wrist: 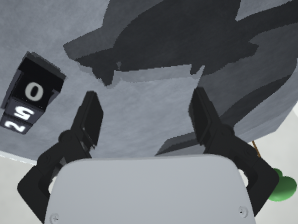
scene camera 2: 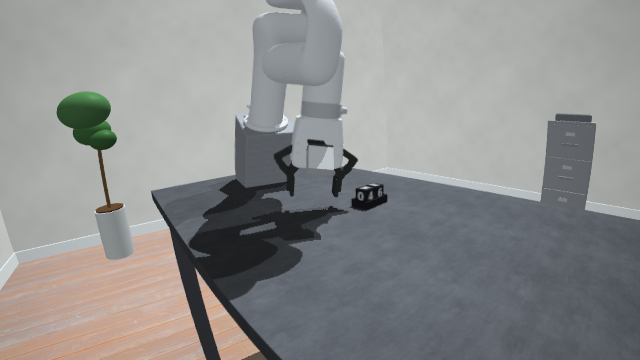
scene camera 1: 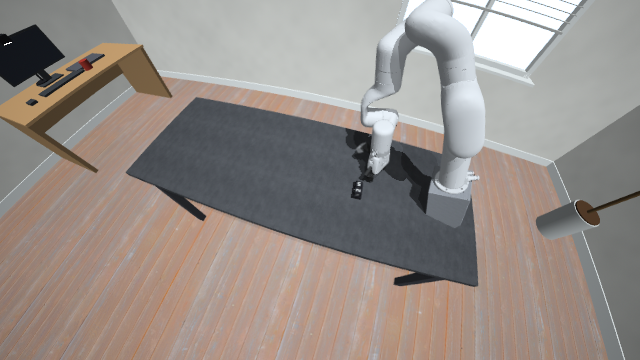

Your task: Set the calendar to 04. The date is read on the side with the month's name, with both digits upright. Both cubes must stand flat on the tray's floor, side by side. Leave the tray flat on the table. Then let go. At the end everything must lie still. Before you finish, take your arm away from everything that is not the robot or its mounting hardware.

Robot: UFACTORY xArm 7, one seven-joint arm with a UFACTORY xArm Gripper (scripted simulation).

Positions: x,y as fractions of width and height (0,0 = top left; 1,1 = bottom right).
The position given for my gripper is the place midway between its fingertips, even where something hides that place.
In view: my gripper (wrist: 0.49,0.45) and a black calendar tray (wrist: 0.10,0.31).
